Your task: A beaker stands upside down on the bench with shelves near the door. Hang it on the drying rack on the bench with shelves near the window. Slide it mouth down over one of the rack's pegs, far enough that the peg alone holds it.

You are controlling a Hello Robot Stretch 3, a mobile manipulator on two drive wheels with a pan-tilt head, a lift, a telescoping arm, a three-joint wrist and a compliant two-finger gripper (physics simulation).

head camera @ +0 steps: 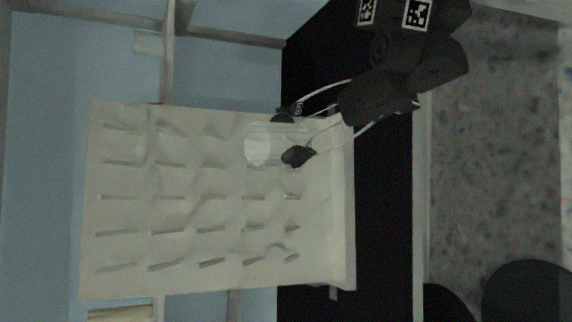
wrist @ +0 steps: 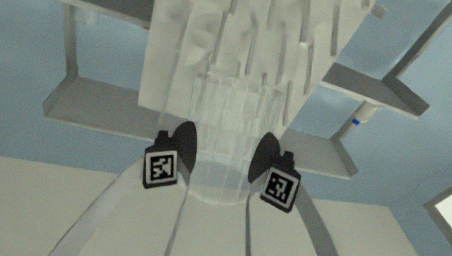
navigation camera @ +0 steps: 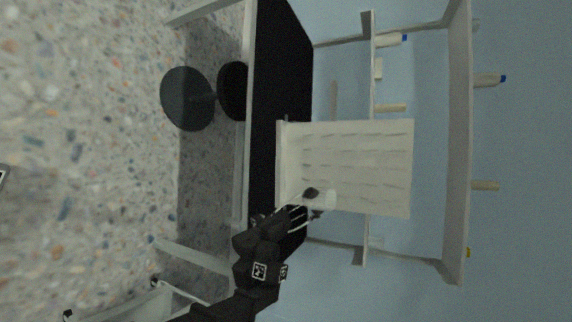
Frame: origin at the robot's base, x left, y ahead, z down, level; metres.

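Seen in the pictures: gripper, fingertip midpoint: [head camera: 279, 141] [wrist: 225, 144] [navigation camera: 318, 200].
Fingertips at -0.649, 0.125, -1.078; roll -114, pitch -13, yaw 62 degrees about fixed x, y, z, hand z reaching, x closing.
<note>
Offsets run from my fingertips to a thing's top centre, as dx, dy, dz. "spot": to the spot under its first point. Level surfaces: height alone.
The clear beaker {-0.009, +0.005, -0.054} [head camera: 257, 146] [navigation camera: 328, 199] [wrist: 225, 110] is roughly upright, closed end up and mouth down. My gripper [head camera: 290, 137] [navigation camera: 313, 204] [wrist: 225, 144] is shut on it, with one dark finger pad on each side. The white drying rack [head camera: 320, 260] [navigation camera: 406, 200] [wrist: 155, 95] has rows of slanted pegs. The beaker is at the rack's lower part, near the side edge closest to my arm. Pegs show behind or through the glass in the wrist view; I cannot tell whether one is inside the beaker.
The rack stands on a black bench top {dz +0.317} [head camera: 382, 200] [navigation camera: 280, 65]. Shelves [head camera: 167, 60] [navigation camera: 457, 150] rise behind it, holding bottles {spot: -0.375, +1.020, -0.223} [navigation camera: 389, 40] and other small containers. Round dark stools [head camera: 530, 295] [navigation camera: 187, 97] stand in front of the bench.
</note>
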